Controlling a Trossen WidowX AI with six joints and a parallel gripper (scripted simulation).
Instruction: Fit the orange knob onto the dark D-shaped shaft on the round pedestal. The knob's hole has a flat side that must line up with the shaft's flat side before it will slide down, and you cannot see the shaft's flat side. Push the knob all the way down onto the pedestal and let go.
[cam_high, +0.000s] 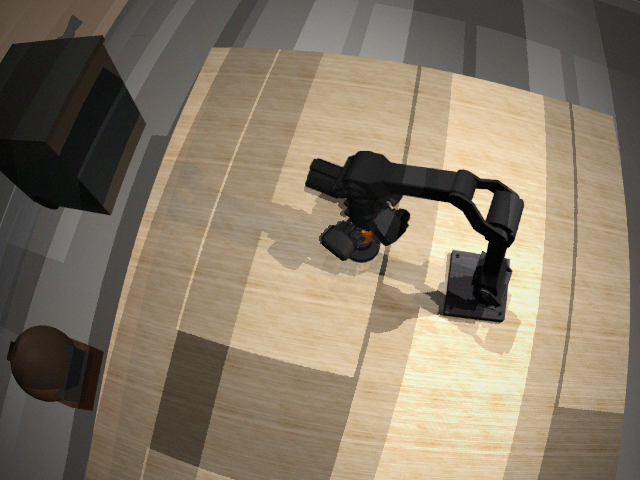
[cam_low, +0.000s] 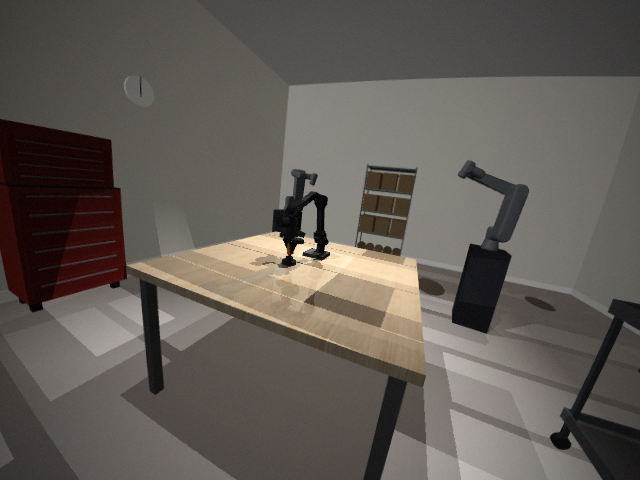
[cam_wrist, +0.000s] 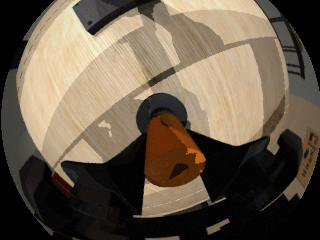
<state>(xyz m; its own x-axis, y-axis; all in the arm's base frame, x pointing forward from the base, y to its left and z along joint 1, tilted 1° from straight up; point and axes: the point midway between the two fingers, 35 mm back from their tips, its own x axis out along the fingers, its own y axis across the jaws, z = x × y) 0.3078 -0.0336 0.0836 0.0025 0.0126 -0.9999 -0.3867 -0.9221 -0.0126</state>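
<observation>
Now: gripper tip 2 cm below the orange knob. The rest, counted from my gripper tip: dark round pedestal (4 cm below).
</observation>
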